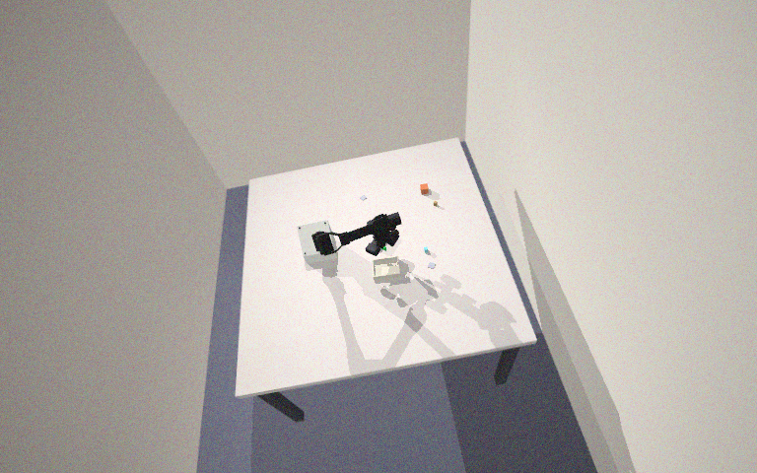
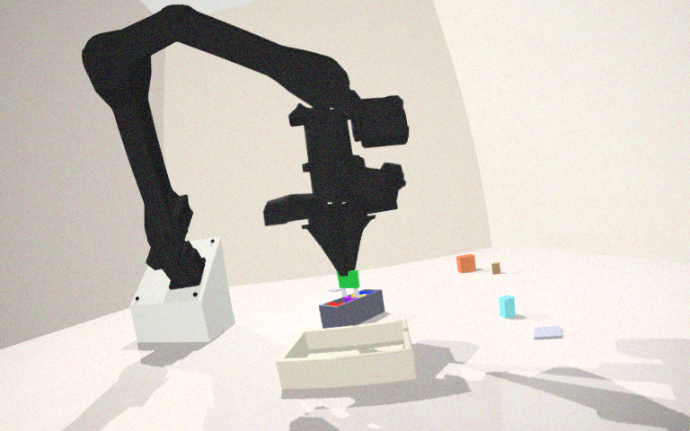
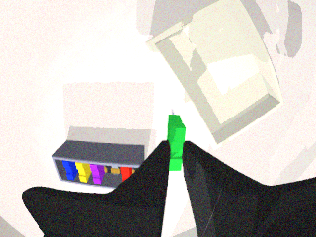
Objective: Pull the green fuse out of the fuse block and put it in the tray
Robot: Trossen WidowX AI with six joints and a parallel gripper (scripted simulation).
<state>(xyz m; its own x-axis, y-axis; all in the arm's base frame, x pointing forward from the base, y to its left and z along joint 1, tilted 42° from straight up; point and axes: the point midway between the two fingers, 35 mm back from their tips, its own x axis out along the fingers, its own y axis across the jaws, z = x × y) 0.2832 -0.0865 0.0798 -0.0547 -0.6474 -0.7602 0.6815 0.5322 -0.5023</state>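
My gripper tip is 10 mm past the cream tray, 70 mm to the left of it and 90 mm above it. Round my gripper tip: cyan block (200 mm ahead, 20 mm to the right, 80 mm below); green fuse (10 mm below); small brown block (330 mm ahead, 250 mm to the left, 80 mm below).
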